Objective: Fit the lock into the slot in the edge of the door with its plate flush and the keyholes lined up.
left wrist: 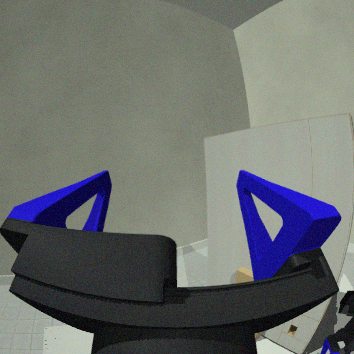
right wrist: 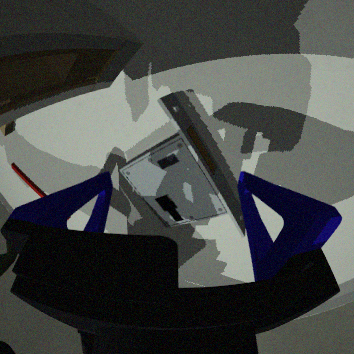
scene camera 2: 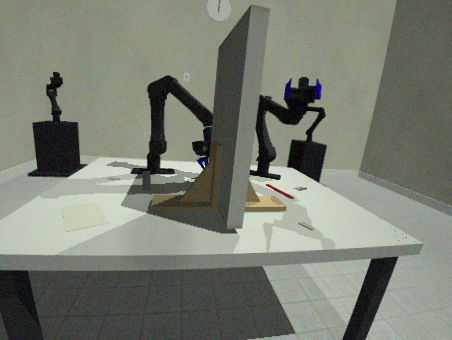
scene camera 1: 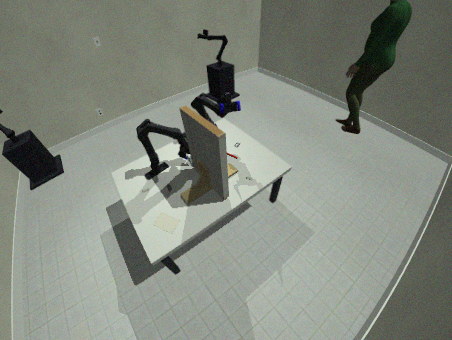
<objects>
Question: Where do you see a wooden base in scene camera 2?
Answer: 202, 196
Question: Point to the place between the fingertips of my right gripper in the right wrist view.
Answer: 174, 178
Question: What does my right gripper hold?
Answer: Nothing.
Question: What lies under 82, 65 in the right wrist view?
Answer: A grey door.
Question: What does the lock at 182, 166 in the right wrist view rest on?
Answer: The table.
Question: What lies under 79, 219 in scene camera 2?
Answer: A paper sheet.
</objects>
